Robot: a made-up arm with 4 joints.
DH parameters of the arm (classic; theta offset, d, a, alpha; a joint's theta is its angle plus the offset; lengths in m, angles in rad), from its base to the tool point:
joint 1: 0 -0.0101 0.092 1.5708
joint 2: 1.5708 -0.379 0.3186 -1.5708
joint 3: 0 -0.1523 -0.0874 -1.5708
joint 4: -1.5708 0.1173 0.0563 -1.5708
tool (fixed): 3.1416 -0.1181 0 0
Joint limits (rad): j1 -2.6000..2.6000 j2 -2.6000..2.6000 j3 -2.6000..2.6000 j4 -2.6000..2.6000
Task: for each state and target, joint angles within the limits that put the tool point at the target. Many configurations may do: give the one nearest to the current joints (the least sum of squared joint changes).
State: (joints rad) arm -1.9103 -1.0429 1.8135 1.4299
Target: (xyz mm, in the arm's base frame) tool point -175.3 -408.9 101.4
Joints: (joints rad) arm -2.5212 -1.1321 2.4123 1.0974
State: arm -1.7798 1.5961 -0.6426 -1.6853
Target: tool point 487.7 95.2 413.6
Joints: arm -1.6544 1.1020 -1.0010 -2.3661
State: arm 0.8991 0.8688 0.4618 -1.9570
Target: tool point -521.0 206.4 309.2
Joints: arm 1.6583 0.4486 -0.0454 -1.8779
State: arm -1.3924 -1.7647 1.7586 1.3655
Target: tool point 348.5 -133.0 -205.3
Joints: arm -1.1377 -2.3177 2.2165 1.3370
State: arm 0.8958 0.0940 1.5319 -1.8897
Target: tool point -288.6 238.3 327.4
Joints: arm 1.1909 0.9006 1.3282 -2.2871
